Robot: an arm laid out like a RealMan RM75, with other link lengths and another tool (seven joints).
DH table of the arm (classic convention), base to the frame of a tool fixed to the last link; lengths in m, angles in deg. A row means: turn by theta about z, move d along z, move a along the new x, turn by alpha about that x. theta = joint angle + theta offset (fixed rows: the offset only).
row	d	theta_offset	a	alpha
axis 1	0.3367	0	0	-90
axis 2	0	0	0	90
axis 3	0.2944	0	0	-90
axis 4	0	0	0	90
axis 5	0.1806	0	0	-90
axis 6	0	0	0	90
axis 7	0.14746	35.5	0.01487	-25.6
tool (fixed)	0.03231	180	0	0
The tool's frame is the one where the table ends.
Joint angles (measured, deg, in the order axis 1, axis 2, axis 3, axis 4, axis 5, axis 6, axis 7), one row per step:
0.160, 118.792, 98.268, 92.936, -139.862, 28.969, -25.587
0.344, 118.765, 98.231, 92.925, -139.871, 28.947, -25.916
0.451, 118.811, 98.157, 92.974, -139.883, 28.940, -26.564
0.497, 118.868, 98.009, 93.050, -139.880, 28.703, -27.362
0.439, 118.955, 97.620, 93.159, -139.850, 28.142, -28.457
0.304, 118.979, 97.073, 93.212, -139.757, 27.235, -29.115
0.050, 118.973, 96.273, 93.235, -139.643, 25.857, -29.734
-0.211, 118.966, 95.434, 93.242, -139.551, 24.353, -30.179
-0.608, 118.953, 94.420, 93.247, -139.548, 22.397, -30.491
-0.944, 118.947, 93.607, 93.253, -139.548, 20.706, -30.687
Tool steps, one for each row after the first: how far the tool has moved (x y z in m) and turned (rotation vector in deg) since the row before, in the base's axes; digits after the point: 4 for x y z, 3 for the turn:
-0.0010, 0.0009, -0.0001, -0.081, -0.342, 0.302
-0.0010, 0.0005, -0.0006, -0.159, -0.576, 0.390
-0.0013, 0.0004, -0.0003, -0.022, -0.710, 0.519
-0.0018, 0.0002, -0.0008, 0.036, -0.957, 0.770
-0.0019, 0.0002, -0.0005, 0.280, -0.560, 0.712
-0.0022, 0.0000, -0.0005, 0.498, -0.548, 0.840
-0.0023, 0.0001, -0.0004, 0.608, -0.400, 0.821
-0.0024, -0.0002, 0.0000, 0.901, -0.370, 0.874
-0.0020, -0.0002, 0.0003, 0.848, -0.234, 0.710

